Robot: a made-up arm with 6 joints.
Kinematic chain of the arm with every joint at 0, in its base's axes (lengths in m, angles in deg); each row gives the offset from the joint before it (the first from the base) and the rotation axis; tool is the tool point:
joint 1: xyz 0 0 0.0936 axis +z
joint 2: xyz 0 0.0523 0 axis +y
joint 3: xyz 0 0 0.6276 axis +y
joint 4: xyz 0 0 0.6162 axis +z
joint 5: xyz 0 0 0 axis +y
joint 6: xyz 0 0 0.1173 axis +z
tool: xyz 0 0 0
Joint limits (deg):
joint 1: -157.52..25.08
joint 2: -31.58..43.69
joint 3: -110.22..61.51
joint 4: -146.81..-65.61
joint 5: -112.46..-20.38
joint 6: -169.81..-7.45
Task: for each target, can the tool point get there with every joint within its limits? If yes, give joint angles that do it. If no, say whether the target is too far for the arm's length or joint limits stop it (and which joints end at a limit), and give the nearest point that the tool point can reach.
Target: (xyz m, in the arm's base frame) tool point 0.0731 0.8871 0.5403
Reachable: yes | joints -84.95 -19.82 -82.36 -89.84 -57.18 -156.06
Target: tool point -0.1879 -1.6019 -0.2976
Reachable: no: too far | nearest point -0.1297 -1.1061 0.3094 | short by 0.786 m
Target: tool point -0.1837 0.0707 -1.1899
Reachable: no: joint limits stop it (at a limit: joint 2, joint 3, joint 4) | nearest point -0.7067 0.2720 0.0507 | short by 1.361 m
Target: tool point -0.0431 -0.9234 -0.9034
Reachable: no: joint limits stop it (at a limit: joint 2, joint 3, joint 4) | nearest point -0.0482 -1.0318 0.2868 | short by 1.195 m
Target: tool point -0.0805 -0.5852 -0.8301
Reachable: no: joint limits stop it (at a limit: joint 1, joint 2, joint 3, joint 4, joint 5) | nearest point -0.7303 -0.2430 0.0472 | short by 1.144 m
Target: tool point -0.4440 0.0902 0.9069
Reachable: yes | joints 8.59 13.55 -89.18 -117.94 -95.44 -150.94
